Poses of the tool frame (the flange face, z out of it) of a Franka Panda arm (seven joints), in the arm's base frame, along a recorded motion.
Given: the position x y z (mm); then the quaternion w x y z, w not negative.
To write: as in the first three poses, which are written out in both.
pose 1, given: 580 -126 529 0.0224 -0.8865 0.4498 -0.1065
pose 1, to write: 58.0 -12.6 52.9 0.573 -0.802 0.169 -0.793 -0.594 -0.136
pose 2, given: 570 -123 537 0.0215 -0.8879 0.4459 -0.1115
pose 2, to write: 57.0 -12.3 53.7 0.578 -0.797 0.179 -0.787 -0.601 -0.138
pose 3, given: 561 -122 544 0.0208 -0.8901 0.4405 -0.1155
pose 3, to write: 56.1 -12.2 54.4 0.585 -0.789 0.187 -0.779 -0.611 -0.139
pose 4, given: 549 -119 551 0.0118 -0.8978 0.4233 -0.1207
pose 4, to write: 54.9 -11.9 55.1 0.612 -0.763 0.207 -0.757 -0.641 -0.123
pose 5, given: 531 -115 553 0.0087 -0.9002 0.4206 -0.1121
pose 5, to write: 53.1 -11.5 55.3 0.621 -0.759 0.195 -0.755 -0.646 -0.110
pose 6, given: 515 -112 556 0.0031 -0.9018 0.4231 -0.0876
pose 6, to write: 51.5 -11.2 55.6 0.627 -0.764 0.155 -0.763 -0.642 -0.080
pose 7, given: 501 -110 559 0.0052 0.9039 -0.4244 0.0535
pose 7, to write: 50.1 -11.0 55.9 0.634 -0.767 0.101 -0.768 -0.640 -0.036
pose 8, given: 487 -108 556 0.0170 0.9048 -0.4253 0.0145
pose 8, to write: 48.7 -10.8 55.6 0.638 -0.769 0.041 -0.770 -0.638 0.018
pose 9, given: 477 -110 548 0.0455 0.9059 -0.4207 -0.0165
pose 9, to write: 47.7 -11.0 54.8 0.645 -0.764 0.008 -0.761 -0.642 0.096
